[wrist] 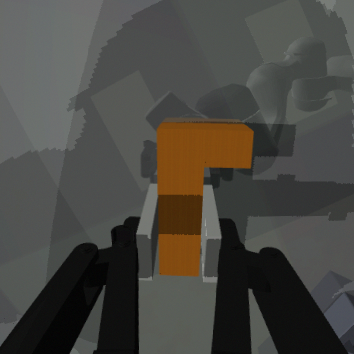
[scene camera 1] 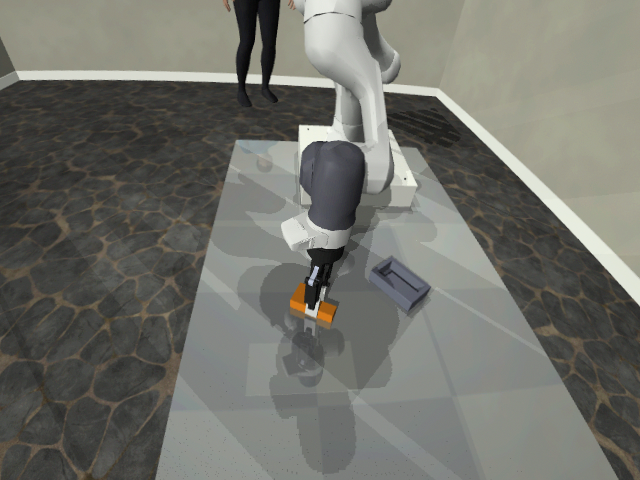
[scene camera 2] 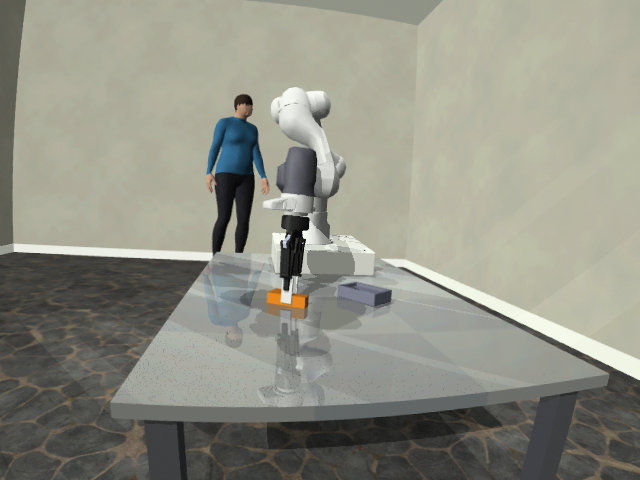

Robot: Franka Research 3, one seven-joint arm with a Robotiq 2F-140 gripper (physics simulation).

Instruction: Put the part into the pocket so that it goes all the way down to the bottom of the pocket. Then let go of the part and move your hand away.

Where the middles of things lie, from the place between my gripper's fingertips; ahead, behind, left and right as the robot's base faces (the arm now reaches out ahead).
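Orange L-shaped block (wrist: 183, 148): my gripper 10 mm below it, 10 mm past it. Grey pocket block (scene camera 1: 403, 286): 230 mm to the left of my gripper, 100 mm behind it, 10 mm above it.
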